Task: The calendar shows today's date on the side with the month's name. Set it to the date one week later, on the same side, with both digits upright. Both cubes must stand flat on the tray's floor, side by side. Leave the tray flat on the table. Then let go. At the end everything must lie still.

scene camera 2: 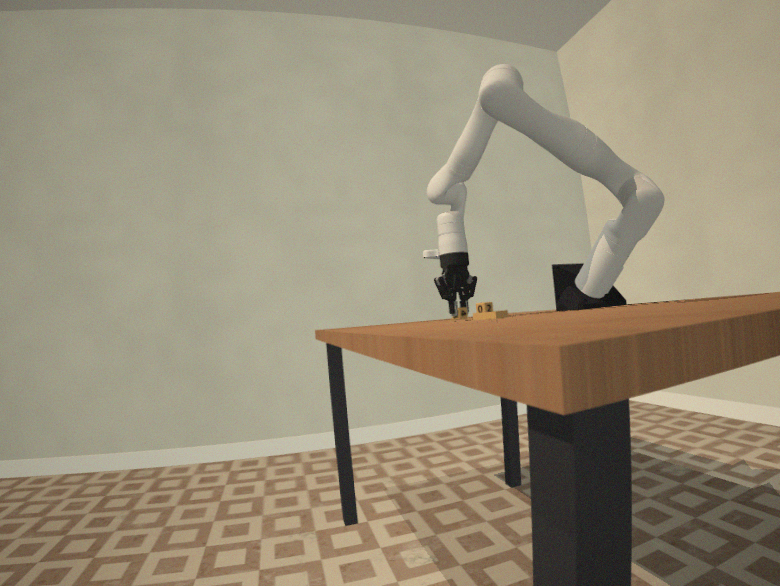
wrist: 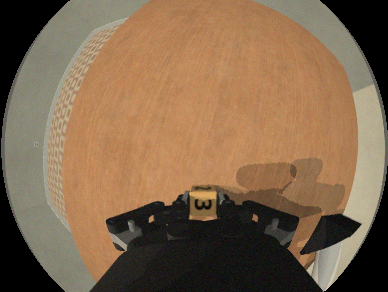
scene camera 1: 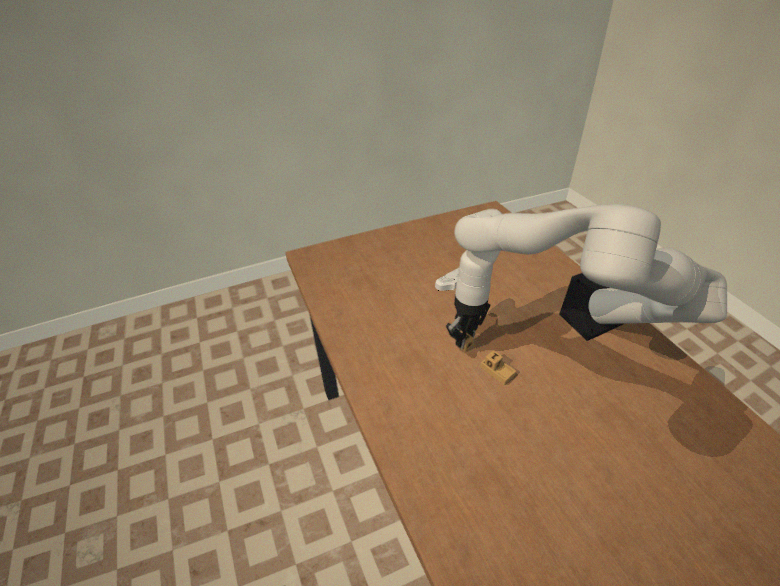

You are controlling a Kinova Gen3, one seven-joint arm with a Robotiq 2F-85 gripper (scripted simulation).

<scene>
my gripper: scene camera 2 459, 315; wrist; scene camera 1
same spot on my gripper: [scene camera 1: 470, 328] = [wrist: 220, 211]
</scene>
